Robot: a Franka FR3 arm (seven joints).
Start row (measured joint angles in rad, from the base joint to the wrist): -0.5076, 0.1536, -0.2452, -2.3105, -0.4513, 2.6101, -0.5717
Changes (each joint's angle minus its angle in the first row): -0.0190, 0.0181, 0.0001, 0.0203, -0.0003, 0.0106, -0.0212; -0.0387, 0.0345, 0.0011, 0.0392, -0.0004, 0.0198, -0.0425; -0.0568, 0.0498, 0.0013, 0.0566, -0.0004, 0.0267, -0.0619; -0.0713, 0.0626, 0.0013, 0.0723, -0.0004, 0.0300, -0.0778; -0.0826, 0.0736, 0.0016, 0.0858, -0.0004, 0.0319, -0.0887; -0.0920, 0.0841, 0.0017, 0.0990, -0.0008, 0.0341, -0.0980; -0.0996, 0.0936, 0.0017, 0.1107, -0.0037, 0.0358, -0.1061; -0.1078, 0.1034, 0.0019, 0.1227, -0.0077, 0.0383, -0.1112
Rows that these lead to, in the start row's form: -0.5266, 0.1717, -0.2451, -2.2902, -0.4516, 2.6207, -0.5929; -0.5463, 0.1881, -0.2441, -2.2713, -0.4517, 2.6299, -0.6142; -0.5644, 0.2034, -0.2439, -2.2539, -0.4517, 2.6368, -0.6336; -0.5789, 0.2162, -0.2439, -2.2382, -0.4517, 2.6401, -0.6495; -0.5902, 0.2272, -0.2436, -2.2247, -0.4517, 2.6420, -0.6604; -0.5996, 0.2377, -0.2435, -2.2115, -0.4521, 2.6442, -0.6697; -0.6072, 0.2472, -0.2435, -2.1998, -0.4550, 2.6459, -0.6778; -0.6154, 0.2570, -0.2433, -2.1878, -0.4590, 2.6484, -0.6829
